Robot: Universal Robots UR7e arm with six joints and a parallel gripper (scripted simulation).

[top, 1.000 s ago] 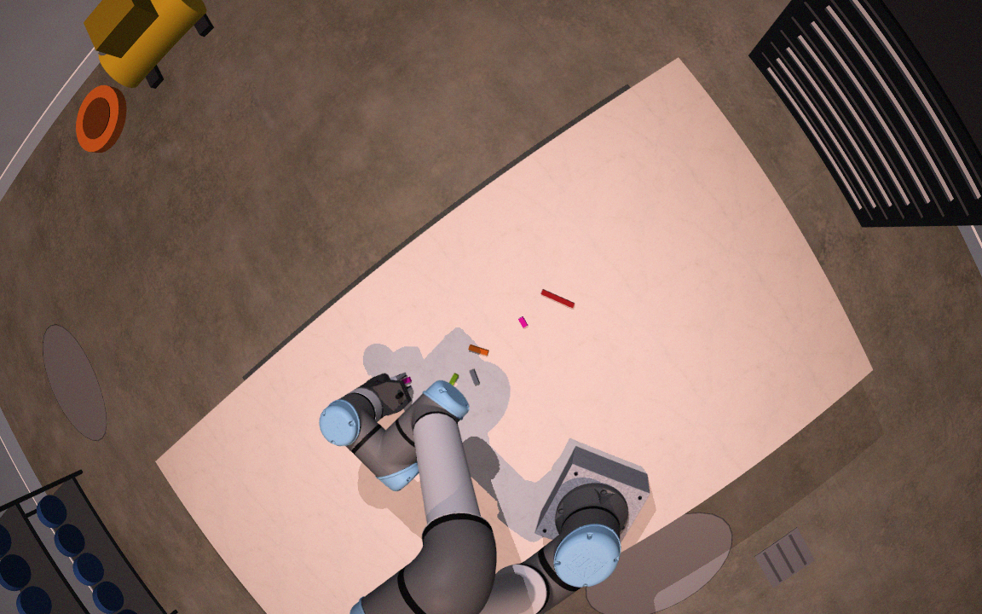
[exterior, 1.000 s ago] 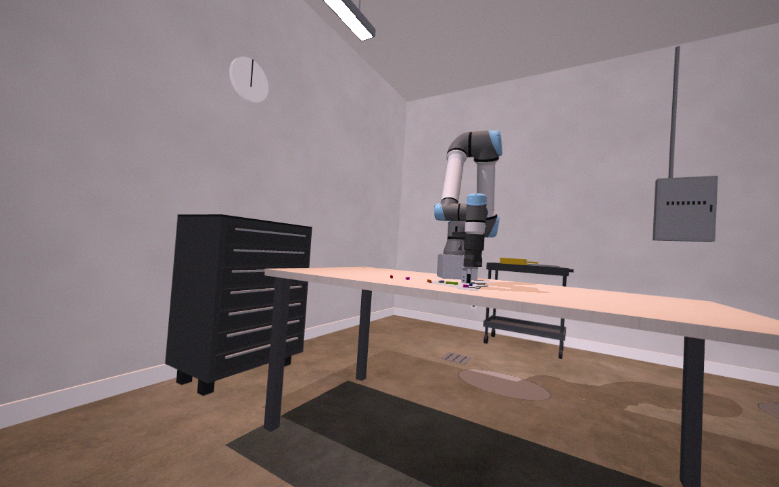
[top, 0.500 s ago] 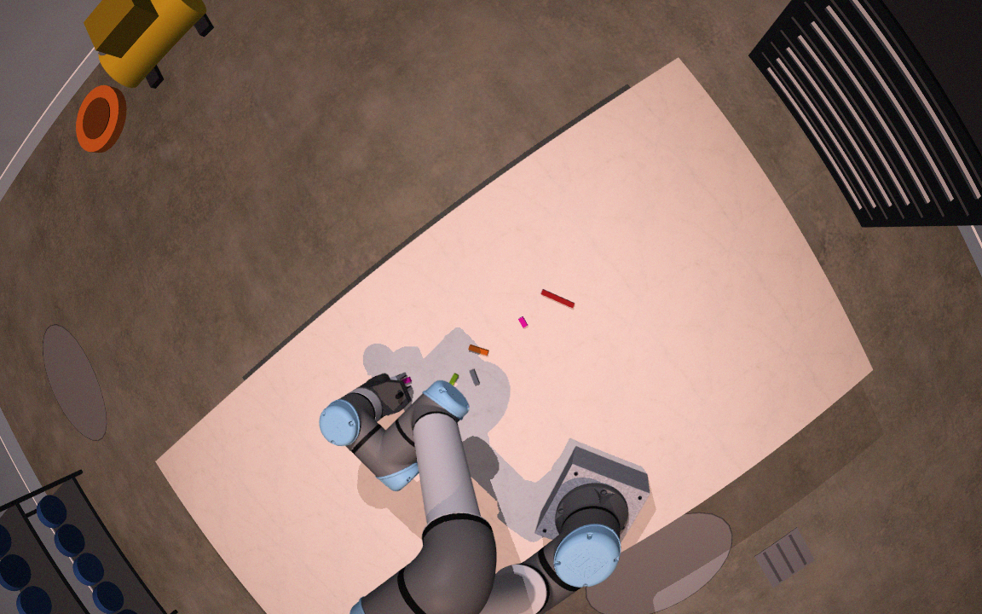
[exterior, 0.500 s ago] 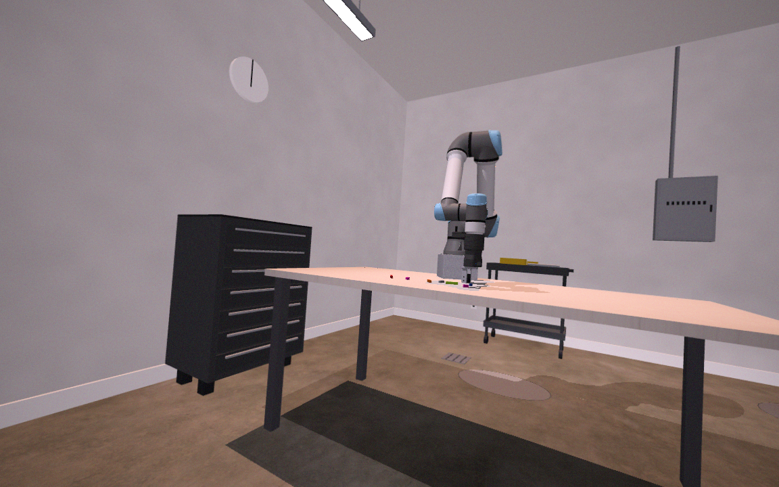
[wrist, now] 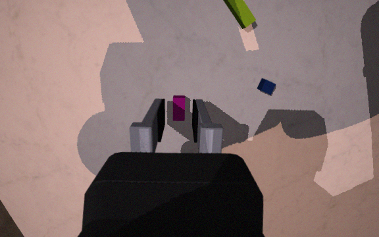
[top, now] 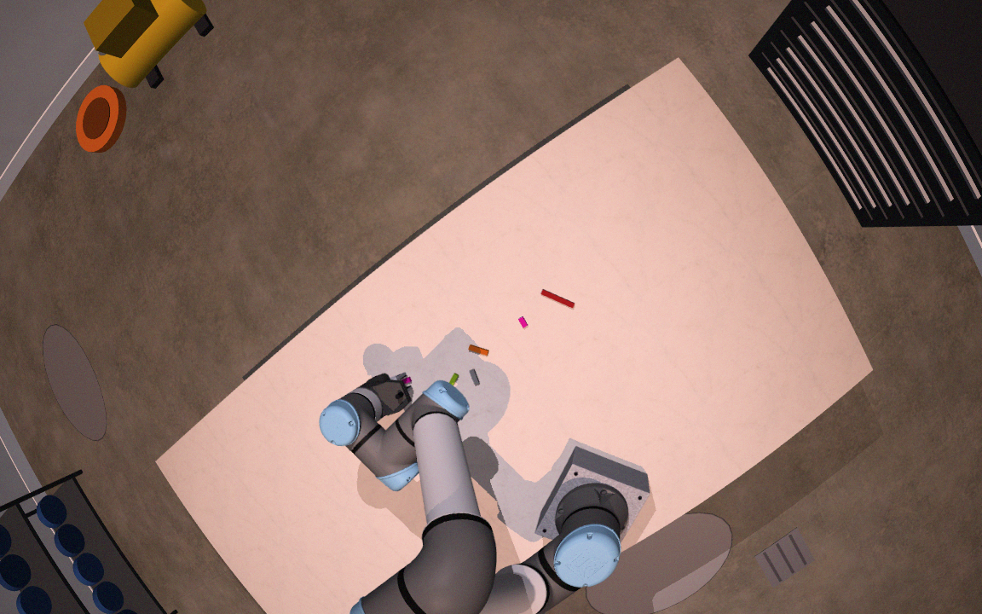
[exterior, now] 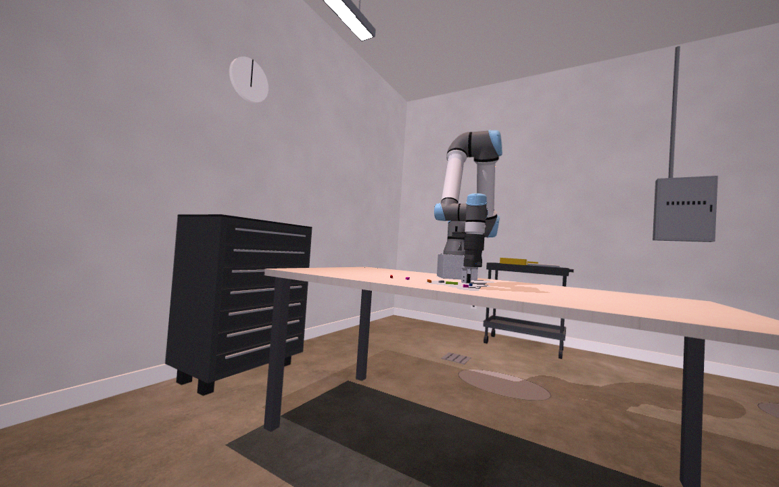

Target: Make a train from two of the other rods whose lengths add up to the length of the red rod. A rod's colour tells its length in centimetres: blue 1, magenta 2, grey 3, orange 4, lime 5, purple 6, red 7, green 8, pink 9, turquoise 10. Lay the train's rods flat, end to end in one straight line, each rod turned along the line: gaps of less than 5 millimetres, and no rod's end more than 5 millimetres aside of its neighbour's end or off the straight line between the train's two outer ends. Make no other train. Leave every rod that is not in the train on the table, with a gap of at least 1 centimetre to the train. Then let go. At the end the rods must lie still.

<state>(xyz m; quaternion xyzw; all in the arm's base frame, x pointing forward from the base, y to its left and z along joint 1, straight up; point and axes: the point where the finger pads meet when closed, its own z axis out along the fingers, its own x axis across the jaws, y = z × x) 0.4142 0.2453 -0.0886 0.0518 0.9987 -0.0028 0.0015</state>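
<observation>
Right now the grey rod is 14 cm to the right of my hand, 6 cm behind it and 3 cm below it. Also, from my hand: blue rod: 8 cm behind, 3 cm below, 1 cm to the right; orange rod: 17 cm to the right, 3 cm below, 1 cm behind; lime rod: 9 cm to the right, 5 cm behind, 3 cm below.
</observation>
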